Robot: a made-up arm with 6 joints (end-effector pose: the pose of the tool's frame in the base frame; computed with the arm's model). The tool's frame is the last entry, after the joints. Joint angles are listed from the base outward.
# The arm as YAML. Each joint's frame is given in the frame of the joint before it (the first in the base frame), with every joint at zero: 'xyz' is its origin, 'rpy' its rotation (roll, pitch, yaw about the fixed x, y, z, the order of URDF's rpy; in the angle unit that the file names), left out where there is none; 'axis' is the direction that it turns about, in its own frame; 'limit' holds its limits. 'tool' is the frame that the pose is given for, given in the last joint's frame.
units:
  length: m
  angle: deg
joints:
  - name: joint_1
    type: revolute
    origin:
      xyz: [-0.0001, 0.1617, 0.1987]
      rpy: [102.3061, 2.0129, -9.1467]
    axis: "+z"
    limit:
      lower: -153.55
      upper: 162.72
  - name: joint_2
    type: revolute
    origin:
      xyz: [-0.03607, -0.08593, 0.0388]
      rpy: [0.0, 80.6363, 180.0]
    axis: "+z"
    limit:
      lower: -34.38
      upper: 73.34
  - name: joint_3
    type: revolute
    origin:
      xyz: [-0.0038, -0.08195, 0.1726]
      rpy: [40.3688, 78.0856, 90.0]
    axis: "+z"
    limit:
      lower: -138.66
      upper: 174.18
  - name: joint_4
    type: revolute
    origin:
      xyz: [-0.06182, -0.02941, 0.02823]
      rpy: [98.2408, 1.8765, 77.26]
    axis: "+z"
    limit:
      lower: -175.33
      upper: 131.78
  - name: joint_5
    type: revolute
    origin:
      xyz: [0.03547, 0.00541, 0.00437]
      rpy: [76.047, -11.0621, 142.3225]
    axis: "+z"
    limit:
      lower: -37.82
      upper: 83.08
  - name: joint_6
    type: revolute
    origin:
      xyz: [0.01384, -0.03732, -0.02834]
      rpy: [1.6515, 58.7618, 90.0]
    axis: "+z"
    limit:
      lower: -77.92
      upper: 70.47
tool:
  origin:
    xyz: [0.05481, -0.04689, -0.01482]
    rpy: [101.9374, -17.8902, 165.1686]
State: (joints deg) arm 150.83 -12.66 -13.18 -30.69 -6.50 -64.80
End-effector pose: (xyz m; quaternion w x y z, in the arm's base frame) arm 0.3050 0.1040 0.0635 0.1007 0.4275 -0.8797 -0.1821
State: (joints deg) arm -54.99 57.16 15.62 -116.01 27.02 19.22
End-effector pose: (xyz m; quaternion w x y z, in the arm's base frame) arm -0.2667 0.1948 0.3548 0.9152 -0.2113 -0.1464 -0.3103
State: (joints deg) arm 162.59 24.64 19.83 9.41 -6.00 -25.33
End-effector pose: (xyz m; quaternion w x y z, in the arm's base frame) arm 0.2955 0.2120 0.1247 0.2304 0.7052 -0.6705 0.0089
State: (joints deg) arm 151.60 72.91 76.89 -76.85 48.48 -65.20
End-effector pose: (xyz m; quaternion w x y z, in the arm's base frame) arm 0.2487 0.0895 0.1982 0.7750 -0.2464 -0.0402 0.5806
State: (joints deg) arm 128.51 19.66 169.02 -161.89 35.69 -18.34
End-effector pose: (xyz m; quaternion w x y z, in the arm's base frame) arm 0.1591 0.1705 0.0652 0.2419 -0.1408 0.1106 -0.9536
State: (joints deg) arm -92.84 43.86 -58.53 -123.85 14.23 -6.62
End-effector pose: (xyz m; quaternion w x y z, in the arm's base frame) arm -0.1027 0.0546 0.4380 0.9654 0.1962 0.0735 -0.1555
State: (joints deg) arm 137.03 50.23 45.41 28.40 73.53 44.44
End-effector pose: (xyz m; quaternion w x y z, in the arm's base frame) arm 0.1949 0.2462 0.0446 0.3329 -0.6032 0.1549 -0.7080
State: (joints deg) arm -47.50 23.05 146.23 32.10 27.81 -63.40
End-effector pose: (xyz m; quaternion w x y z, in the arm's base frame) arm -0.1429 0.1189 0.2055 0.4228 0.4720 0.1603 0.7568
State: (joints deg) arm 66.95 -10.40 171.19 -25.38 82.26 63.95
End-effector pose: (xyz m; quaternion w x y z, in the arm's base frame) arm 0.0153 0.0900 0.0655 0.4049 -0.2185 0.6624 0.5912
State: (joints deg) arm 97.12 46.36 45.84 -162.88 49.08 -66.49
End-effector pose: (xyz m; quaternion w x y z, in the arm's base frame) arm 0.0411 0.1874 -0.0398 0.4858 0.6140 0.4502 0.4293
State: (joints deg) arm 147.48 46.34 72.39 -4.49 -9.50 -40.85
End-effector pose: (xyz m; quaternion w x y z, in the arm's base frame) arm 0.2479 0.2309 0.2067 0.1234 -0.8109 0.3629 0.4422
